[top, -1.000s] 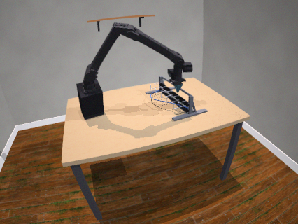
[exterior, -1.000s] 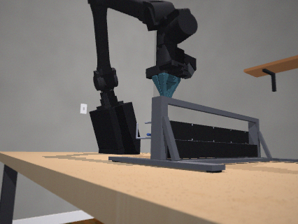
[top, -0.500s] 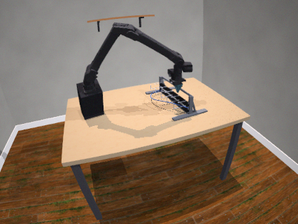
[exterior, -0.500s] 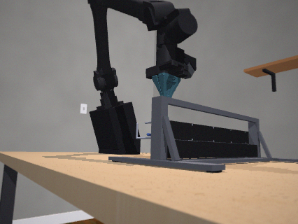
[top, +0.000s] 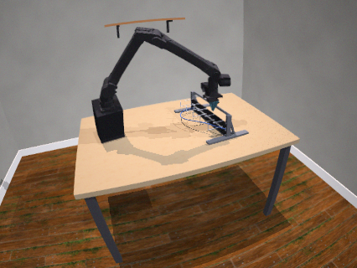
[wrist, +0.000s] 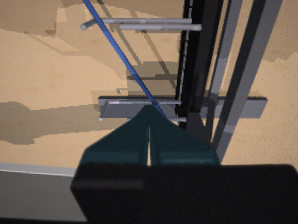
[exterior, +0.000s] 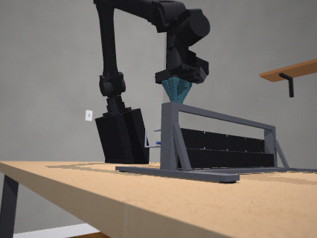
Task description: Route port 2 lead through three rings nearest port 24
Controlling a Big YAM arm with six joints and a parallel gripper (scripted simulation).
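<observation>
Right now my hand is 6 cm short of the grey rack, 15 cm to the right of it and 9 cm above it.
</observation>
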